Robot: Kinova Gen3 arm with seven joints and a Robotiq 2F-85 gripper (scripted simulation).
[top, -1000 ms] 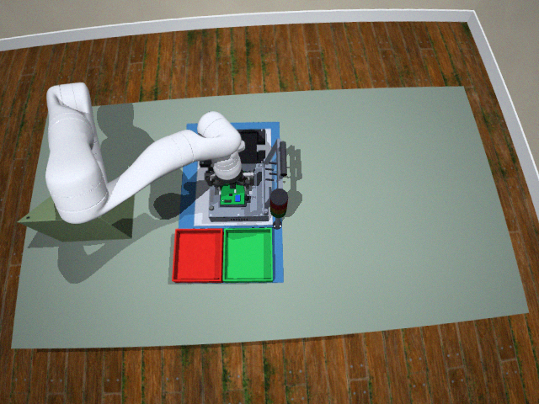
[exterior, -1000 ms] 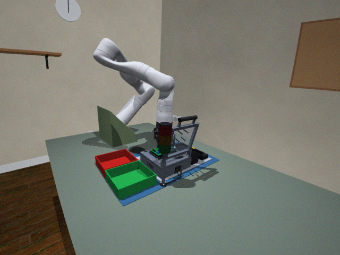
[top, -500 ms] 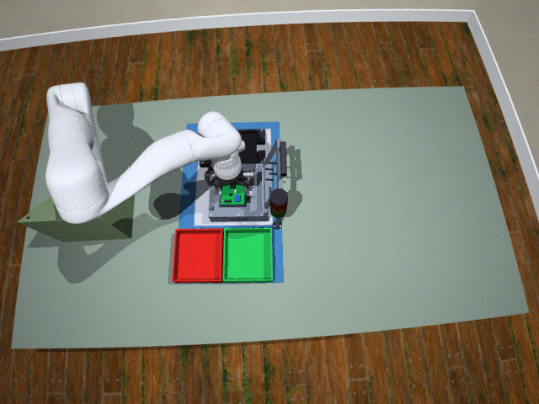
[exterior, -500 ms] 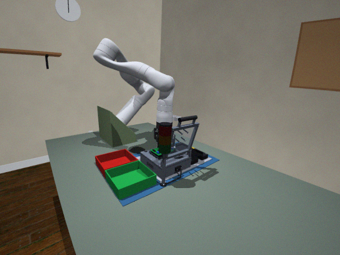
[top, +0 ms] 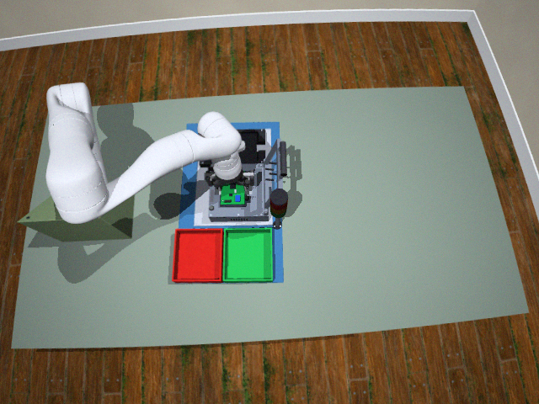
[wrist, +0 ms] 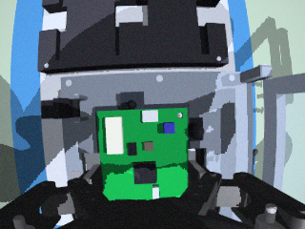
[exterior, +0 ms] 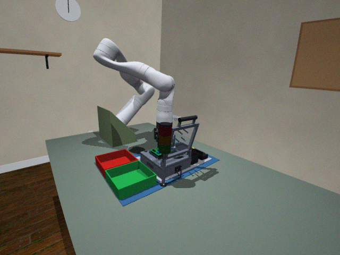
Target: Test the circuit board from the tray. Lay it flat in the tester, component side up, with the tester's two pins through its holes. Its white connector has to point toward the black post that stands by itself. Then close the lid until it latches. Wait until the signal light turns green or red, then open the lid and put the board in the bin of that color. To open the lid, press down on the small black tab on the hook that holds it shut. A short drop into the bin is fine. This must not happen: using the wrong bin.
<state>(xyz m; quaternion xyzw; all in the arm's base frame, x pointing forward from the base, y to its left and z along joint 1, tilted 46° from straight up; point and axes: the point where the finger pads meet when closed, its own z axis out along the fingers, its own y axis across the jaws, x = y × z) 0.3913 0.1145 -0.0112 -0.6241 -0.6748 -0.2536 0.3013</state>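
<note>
My hand is right at the green circuit board. The rest, counted from my hand: nest 1 cm to the left, 1 cm below, 1 cm ahead; then black latch hook 6 cm to the left, 6 cm behind, 1 cm above; then clear lid 12 cm ahead, 10 cm above.
</note>
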